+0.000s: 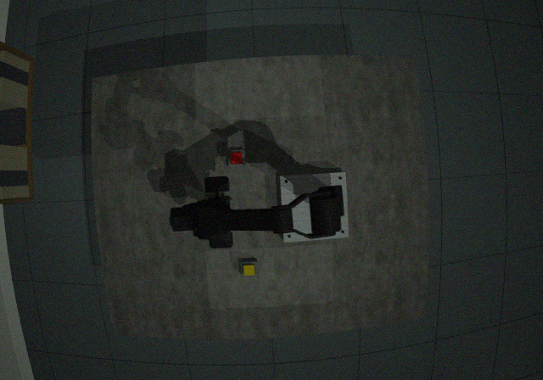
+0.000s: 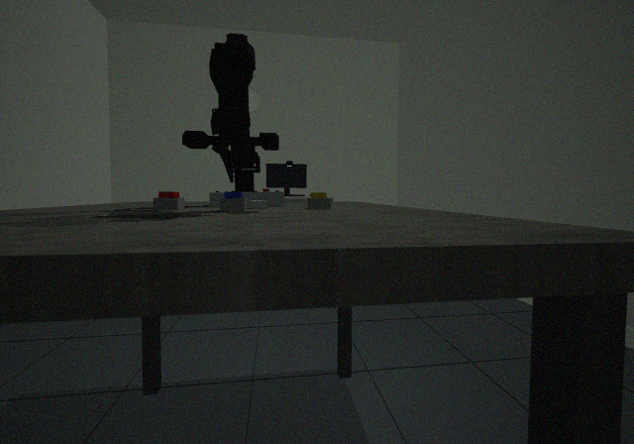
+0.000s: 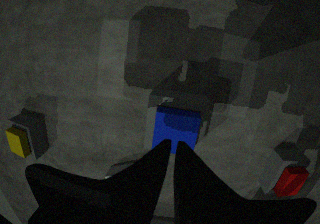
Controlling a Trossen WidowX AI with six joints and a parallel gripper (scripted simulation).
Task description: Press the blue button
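The blue button is 30 mm below my gripper tip. Round my gripper tip: small white block (90 mm behind, 30 mm to the left, 50 mm below); red button (20 mm behind, 150 mm to the right, 30 mm below); yellow button (100 mm behind, 170 mm to the left, 30 mm below).
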